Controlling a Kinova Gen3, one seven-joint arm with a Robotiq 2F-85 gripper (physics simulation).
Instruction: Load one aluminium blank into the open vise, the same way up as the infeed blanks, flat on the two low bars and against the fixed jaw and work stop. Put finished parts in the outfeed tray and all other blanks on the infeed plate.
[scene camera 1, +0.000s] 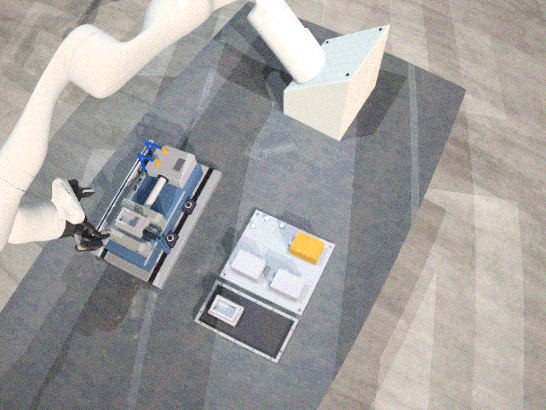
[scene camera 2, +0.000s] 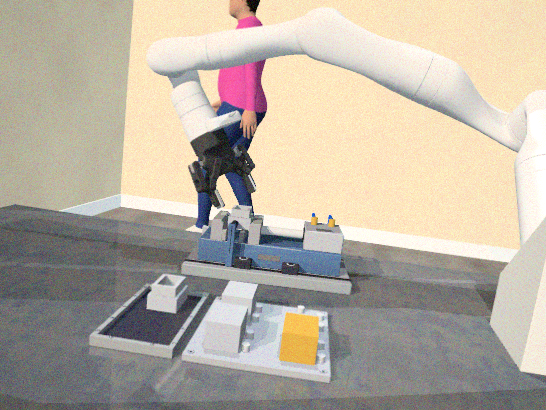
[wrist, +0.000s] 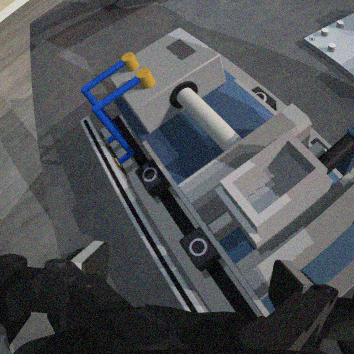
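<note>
There is a brass blank (scene camera 2: 300, 335) here, along with a dark outfeed tray (scene camera 2: 134, 327). Scene camera 1 shows me the brass blank (scene camera 1: 304, 246) and the dark outfeed tray (scene camera 1: 260, 328) too. In the wrist view the brass blank is out of frame. My gripper (scene camera 2: 237, 200) is open and holds nothing; I also see my gripper (scene camera 1: 99, 212) in scene camera 1, and the wrist view shows my gripper (wrist: 190, 270) as well.
</note>
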